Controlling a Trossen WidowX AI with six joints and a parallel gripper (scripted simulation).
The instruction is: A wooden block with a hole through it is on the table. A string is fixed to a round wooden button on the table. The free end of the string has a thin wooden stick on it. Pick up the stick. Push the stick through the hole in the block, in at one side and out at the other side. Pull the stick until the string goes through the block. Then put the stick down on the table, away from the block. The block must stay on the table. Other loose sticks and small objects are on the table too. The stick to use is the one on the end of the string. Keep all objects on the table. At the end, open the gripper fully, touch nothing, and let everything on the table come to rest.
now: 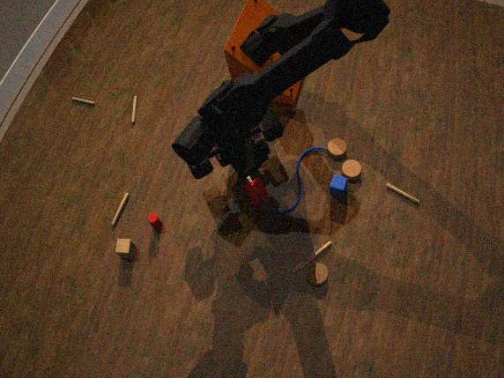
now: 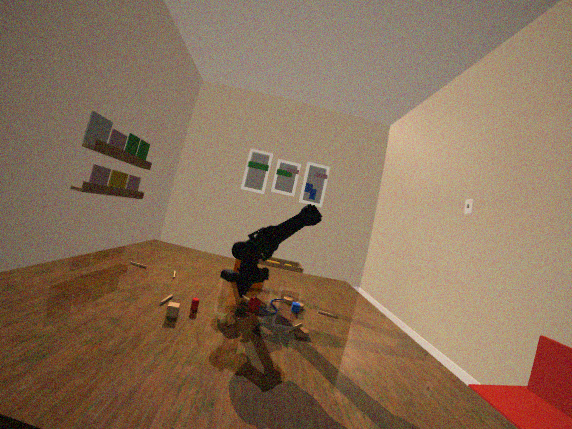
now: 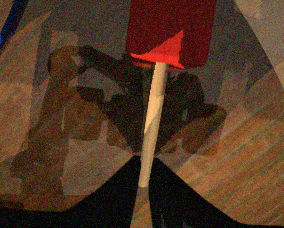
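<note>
My gripper tip is now 60 mm to the right of the red cube, 40 mm short of it and 10 mm below it. Round my gripper tip: thin wooden stick: 30 mm to the left, 30 mm ahead, 10 mm above; blue cube: 200 mm to the left, 20 mm behind, 10 mm above; round wooden button: 170 mm to the left, 100 mm behind.
</note>
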